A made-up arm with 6 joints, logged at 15 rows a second.
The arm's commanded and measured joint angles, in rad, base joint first. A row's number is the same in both.
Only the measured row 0 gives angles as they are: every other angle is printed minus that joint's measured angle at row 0.
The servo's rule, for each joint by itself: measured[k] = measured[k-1] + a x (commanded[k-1-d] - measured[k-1]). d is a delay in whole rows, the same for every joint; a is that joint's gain. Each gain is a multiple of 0.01, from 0.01 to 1. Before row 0 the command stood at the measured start. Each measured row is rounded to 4 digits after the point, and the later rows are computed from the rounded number. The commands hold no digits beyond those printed.
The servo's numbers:
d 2
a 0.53 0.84 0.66 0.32 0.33 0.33
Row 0, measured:
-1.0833 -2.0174 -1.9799 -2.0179 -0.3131 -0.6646
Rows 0 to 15, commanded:
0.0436 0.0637 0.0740 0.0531 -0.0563 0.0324
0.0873 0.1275 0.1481 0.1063 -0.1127 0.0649
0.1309 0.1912 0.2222 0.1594 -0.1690 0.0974
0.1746 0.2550 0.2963 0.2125 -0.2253 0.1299
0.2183 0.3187 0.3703 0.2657 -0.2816 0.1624
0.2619 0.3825 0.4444 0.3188 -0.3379 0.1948
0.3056 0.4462 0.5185 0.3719 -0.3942 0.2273
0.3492 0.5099 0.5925 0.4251 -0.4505 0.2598
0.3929 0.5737 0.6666 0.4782 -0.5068 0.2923
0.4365 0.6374 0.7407 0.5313 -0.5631 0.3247
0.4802 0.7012 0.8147 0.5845 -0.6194 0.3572
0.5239 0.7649 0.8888 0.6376 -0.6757 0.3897
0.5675 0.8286 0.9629 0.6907 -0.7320 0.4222
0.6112 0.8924 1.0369 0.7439 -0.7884 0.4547
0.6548 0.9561 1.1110 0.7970 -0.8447 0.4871
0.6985 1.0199 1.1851 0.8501 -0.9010 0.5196
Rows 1 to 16, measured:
0.0000 0.0000 0.0000 0.0000 0.0000 0.0000
0.0000 0.0000 0.0000 0.0000 0.0000 0.0000
0.0231 0.0535 0.0488 0.0170 -0.0186 0.0107
0.0571 0.1157 0.1143 0.0456 -0.0497 0.0286
0.0962 0.1791 0.1855 0.0820 -0.0891 0.0513
0.1378 0.2429 0.2586 0.1238 -0.1340 0.0772
0.1805 0.3066 0.3323 0.1692 -0.1827 0.1053
0.2236 0.3704 0.4063 0.2171 -0.2339 0.1348
0.2671 0.4341 0.4804 0.2666 -0.2868 0.1653
0.3106 0.4978 0.5544 0.3173 -0.3408 0.1965
0.3542 0.5616 0.6285 0.3688 -0.3956 0.2281
0.3978 0.6253 0.7026 0.4208 -0.4509 0.2600
0.4415 0.6891 0.7766 0.4732 -0.5065 0.2921
0.4852 0.7528 0.8507 0.5258 -0.5623 0.3243
0.5288 0.8165 0.9248 0.5786 -0.6183 0.3566
0.5725 0.8803 0.9988 0.6315 -0.6744 0.3890

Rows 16 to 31, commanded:
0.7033 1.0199 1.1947 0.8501 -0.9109 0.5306
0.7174 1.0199 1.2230 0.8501 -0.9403 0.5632
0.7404 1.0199 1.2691 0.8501 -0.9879 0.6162
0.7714 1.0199 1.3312 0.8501 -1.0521 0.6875
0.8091 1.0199 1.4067 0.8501 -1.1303 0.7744
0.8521 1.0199 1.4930 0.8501 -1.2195 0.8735
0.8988 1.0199 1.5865 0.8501 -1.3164 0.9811
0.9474 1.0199 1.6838 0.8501 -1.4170 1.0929
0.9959 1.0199 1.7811 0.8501 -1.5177 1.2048
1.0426 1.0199 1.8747 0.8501 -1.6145 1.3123
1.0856 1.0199 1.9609 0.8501 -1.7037 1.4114
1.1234 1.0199 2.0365 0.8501 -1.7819 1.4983
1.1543 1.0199 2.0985 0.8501 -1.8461 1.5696
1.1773 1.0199 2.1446 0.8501 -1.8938 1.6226
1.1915 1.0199 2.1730 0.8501 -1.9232 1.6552
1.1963 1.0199 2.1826 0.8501 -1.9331 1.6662
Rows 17 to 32, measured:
0.6161 0.9440 1.0729 0.6845 -0.7306 0.4214
0.6598 1.0078 1.1470 0.7375 -0.7868 0.4538
0.6829 1.0180 1.1785 0.7735 -0.8278 0.4791
0.7012 1.0196 1.2079 0.7980 -0.8649 0.5069
0.7220 1.0199 1.2483 0.8147 -0.9055 0.5430
0.7482 1.0199 1.3030 0.8260 -0.9539 0.5907
0.7805 1.0199 1.3714 0.8337 -1.0121 0.6513
0.8184 1.0199 1.4517 0.8389 -1.0805 0.7246
0.8610 1.0199 1.5407 0.8425 -1.1583 0.8092
0.9068 1.0199 1.6351 0.8449 -1.2437 0.9028
0.9540 1.0199 1.7315 0.8466 -1.3341 1.0025
1.0010 1.0199 1.8260 0.8477 -1.4266 1.1047
1.0458 1.0199 1.9150 0.8485 -1.5180 1.2059
1.0869 1.0199 1.9952 0.8490 -1.6051 1.3024
1.1226 1.0199 2.0634 0.8494 -1.6846 1.3906
1.1516 1.0199 2.1170 0.8496 -1.7536 1.4672

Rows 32 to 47, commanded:
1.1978 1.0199 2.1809 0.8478 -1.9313 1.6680
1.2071 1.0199 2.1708 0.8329 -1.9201 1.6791
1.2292 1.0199 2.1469 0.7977 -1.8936 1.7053
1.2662 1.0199 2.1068 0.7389 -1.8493 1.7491
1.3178 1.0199 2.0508 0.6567 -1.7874 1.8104
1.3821 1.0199 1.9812 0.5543 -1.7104 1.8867
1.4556 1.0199 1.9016 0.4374 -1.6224 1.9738
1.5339 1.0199 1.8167 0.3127 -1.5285 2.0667
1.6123 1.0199 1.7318 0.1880 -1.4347 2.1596
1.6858 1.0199 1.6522 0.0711 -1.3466 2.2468
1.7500 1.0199 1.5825 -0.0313 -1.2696 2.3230
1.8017 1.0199 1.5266 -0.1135 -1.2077 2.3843
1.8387 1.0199 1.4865 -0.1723 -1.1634 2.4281
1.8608 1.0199 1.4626 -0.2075 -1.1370 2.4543
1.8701 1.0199 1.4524 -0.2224 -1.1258 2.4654
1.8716 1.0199 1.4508 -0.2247 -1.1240 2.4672
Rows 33 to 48, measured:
1.1727 1.0199 2.1540 0.8498 -1.8096 1.5292
1.1852 1.0199 2.1729 0.8499 -1.8504 1.5744
1.1919 1.0199 2.1782 0.8492 -1.8771 1.6053
1.2000 1.0199 2.1733 0.8440 -1.8913 1.6297
1.2155 1.0199 2.1559 0.8292 -1.8921 1.6546
1.2424 1.0199 2.1235 0.8003 -1.8780 1.6858
1.2824 1.0199 2.0755 0.7543 -1.8481 1.7269
1.3352 1.0199 2.0133 0.6903 -1.8027 1.7796
1.3990 1.0199 1.9396 0.6094 -1.7432 1.8437
1.4705 1.0199 1.8585 0.5145 -1.6723 1.9173
1.5457 1.0199 1.7749 0.4100 -1.5939 1.9973
1.6200 1.0199 1.6939 0.3016 -1.5123 2.0796
1.6889 1.0199 1.6204 0.1951 -1.4322 2.1599
1.7487 1.0199 1.5585 0.0963 -1.3581 2.2340
1.7964 1.0199 1.5110 0.0103 -1.2938 2.2981
1.8305 1.0199 1.4791 -0.0594 -1.2421 2.3496

